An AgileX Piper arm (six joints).
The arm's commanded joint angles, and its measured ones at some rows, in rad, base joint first. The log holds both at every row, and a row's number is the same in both.
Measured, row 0:
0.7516 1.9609 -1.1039 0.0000 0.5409 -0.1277
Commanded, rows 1 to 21:
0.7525 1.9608 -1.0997 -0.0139 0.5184 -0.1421
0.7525 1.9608 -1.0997 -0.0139 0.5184 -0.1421
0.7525 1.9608 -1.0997 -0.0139 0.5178 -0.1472
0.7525 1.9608 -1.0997 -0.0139 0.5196 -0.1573
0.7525 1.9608 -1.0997 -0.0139 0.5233 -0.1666
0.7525 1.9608 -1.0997 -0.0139 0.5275 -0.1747
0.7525 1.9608 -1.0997 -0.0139 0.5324 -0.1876
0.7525 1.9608 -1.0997 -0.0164 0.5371 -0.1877
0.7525 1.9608 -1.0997 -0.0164 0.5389 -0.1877
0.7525 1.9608 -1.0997 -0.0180 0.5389 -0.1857
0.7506 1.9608 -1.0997 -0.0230 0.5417 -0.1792
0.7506 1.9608 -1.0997 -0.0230 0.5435 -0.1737
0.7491 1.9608 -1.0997 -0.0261 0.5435 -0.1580
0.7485 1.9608 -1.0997 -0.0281 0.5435 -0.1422
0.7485 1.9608 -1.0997 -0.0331 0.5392 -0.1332
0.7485 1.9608 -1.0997 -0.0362 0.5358 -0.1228
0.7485 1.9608 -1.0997 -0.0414 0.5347 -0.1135
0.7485 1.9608 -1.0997 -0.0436 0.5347 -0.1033
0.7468 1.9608 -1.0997 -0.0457 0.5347 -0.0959
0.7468 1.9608 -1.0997 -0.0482 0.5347 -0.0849
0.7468 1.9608 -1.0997 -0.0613 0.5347 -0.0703
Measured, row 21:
0.7516 1.9623 -1.1039 -0.0297 0.5380 -0.1117
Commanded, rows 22 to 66:
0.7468 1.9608 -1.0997 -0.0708 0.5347 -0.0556
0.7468 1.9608 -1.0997 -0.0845 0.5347 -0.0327
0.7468 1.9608 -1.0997 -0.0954 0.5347 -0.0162
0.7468 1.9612 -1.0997 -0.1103 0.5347 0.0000
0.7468 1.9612 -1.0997 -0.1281 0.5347 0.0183
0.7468 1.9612 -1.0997 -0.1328 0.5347 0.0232
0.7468 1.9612 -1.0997 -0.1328 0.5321 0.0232
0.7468 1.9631 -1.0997 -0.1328 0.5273 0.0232
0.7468 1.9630 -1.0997 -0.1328 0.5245 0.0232
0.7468 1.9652 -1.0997 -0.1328 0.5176 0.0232
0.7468 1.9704 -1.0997 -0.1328 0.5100 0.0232
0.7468 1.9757 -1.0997 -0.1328 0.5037 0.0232
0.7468 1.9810 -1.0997 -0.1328 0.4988 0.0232
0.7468 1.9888 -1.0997 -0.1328 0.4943 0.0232
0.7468 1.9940 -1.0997 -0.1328 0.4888 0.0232
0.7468 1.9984 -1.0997 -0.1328 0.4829 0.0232
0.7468 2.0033 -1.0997 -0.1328 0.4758 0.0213
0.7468 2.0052 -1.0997 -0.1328 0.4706 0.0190
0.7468 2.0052 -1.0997 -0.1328 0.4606 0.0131
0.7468 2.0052 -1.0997 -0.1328 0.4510 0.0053
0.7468 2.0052 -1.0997 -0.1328 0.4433 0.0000
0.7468 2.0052 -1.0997 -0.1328 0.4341 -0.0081
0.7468 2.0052 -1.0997 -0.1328 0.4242 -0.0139
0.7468 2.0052 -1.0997 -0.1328 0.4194 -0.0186
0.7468 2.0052 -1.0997 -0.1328 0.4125 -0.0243
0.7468 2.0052 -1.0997 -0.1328 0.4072 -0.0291
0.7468 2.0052 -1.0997 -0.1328 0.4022 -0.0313
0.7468 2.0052 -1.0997 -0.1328 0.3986 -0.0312
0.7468 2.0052 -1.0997 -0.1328 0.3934 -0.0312
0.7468 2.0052 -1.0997 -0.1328 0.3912 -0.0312
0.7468 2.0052 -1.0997 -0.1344 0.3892 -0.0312
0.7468 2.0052 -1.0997 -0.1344 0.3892 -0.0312
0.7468 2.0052 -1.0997 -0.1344 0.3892 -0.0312
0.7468 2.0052 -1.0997 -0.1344 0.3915 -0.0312
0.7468 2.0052 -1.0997 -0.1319 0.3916 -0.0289
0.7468 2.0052 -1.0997 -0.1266 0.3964 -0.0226
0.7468 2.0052 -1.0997 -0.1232 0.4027 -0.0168
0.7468 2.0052 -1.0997 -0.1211 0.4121 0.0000
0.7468 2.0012 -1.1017 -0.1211 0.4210 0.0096
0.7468 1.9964 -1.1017 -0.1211 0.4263 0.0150
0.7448 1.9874 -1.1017 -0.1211 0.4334 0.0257
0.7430 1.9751 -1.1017 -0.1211 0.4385 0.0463
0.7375 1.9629 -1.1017 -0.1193 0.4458 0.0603
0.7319 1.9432 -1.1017 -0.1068 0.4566 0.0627
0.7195 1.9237 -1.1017 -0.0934 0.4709 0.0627
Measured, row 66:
0.7458 1.9839 -1.1039 -0.1228 0.4412 0.0348
